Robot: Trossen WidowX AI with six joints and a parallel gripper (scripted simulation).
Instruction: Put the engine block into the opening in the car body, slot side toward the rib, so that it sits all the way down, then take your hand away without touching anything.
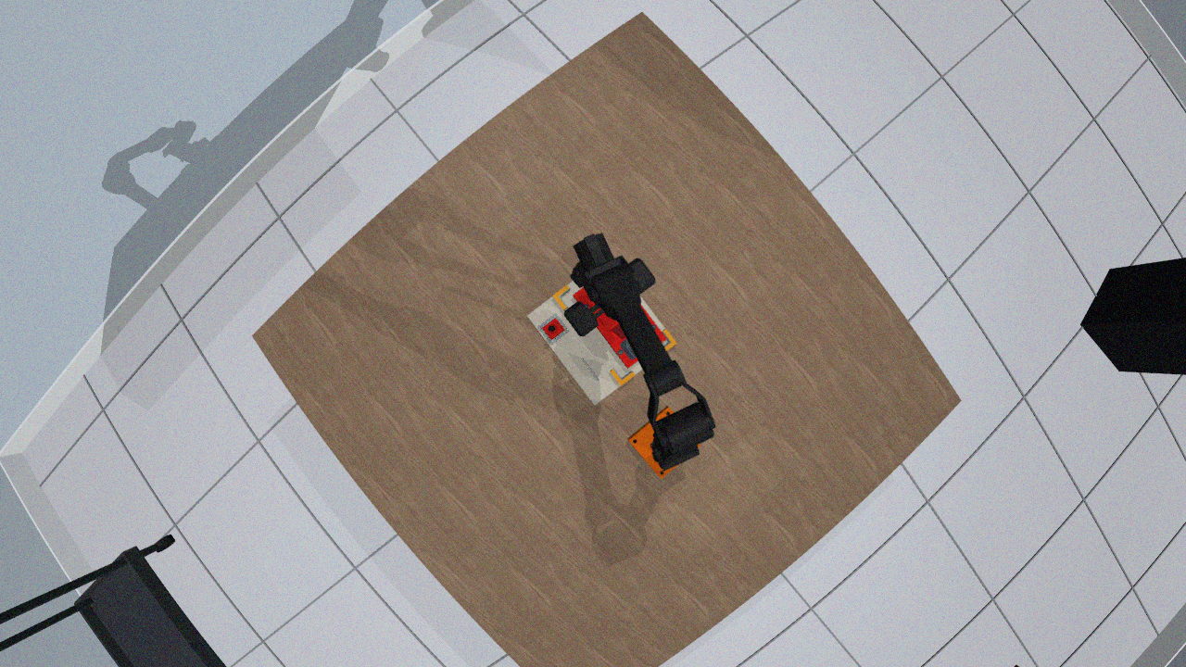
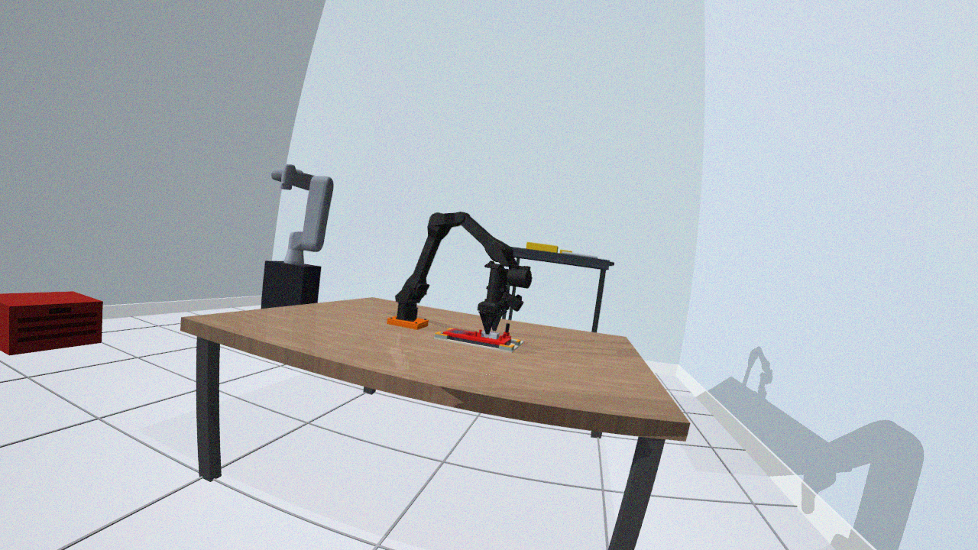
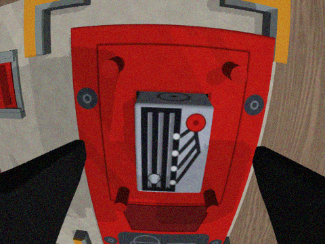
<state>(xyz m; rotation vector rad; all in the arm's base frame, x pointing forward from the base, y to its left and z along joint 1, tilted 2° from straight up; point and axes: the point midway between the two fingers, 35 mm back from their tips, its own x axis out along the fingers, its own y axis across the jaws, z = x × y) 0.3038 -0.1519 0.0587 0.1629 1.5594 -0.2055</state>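
My gripper tip is now 2 cm above the engine block. The rest, counted from my gripper tip: small stand 12 cm to the left, 6 cm ahead, 1 cm below.
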